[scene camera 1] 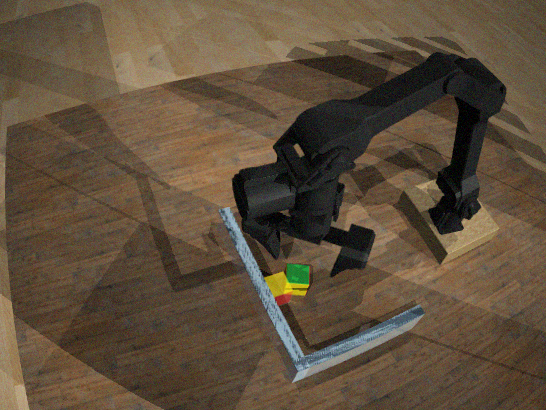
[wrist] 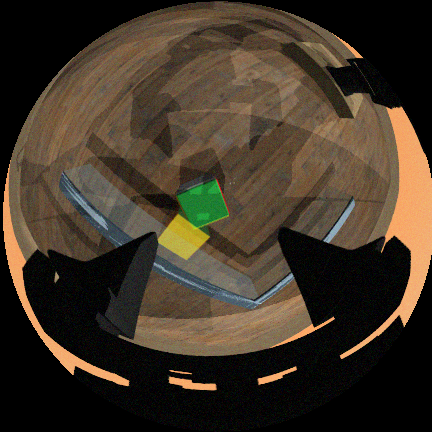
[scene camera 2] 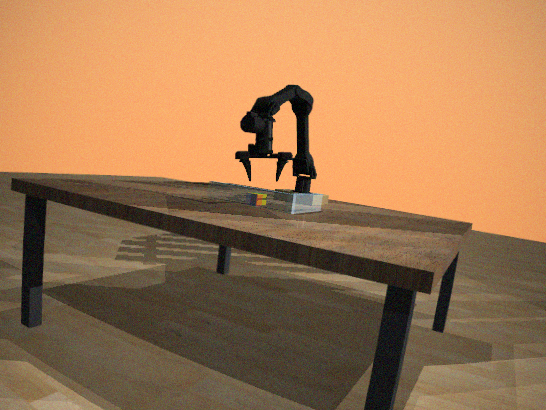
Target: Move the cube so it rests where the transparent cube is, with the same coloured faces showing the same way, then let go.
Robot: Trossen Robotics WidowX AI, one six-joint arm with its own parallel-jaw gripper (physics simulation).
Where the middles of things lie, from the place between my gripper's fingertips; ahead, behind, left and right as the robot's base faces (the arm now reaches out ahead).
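With respect to the transparent cube [wrist: 177,234], my hand is 4 cm short of it and 6 cm above it. L-shaped rail [scene camera 1: 297,366], counted from my hand: 1 cm to the right of it, 4 cm behind it, 5 cm below it.
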